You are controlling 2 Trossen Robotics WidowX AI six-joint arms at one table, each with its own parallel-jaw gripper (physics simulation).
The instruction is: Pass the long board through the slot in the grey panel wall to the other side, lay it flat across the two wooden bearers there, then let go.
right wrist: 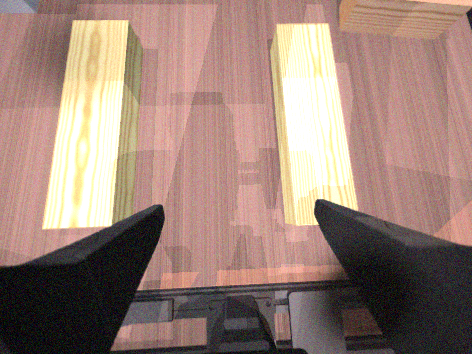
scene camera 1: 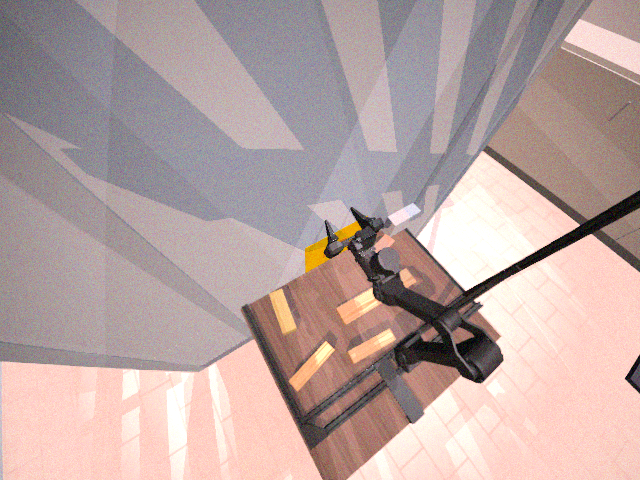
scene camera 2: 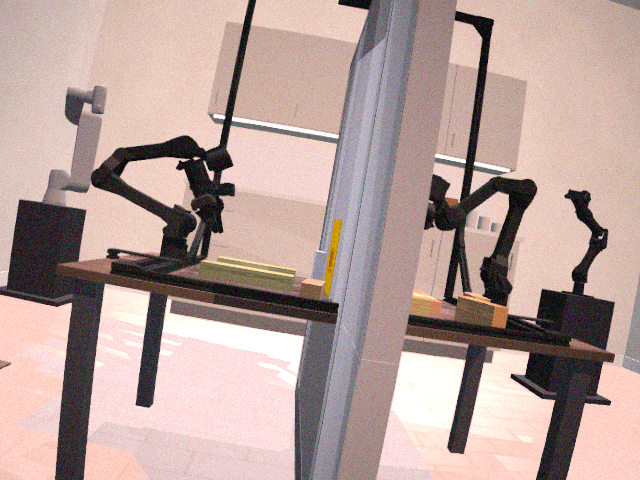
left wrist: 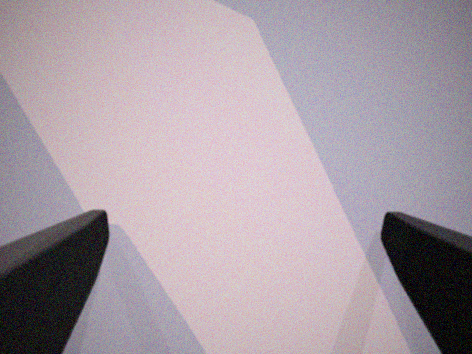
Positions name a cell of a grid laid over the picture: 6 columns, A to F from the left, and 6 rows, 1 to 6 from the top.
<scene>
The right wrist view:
my right gripper: D4
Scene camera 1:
my left gripper: D3
grey panel wall: B3
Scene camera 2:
my right gripper: C3
grey panel wall: D3
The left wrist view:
my left gripper: D4
grey panel wall: D3
</scene>
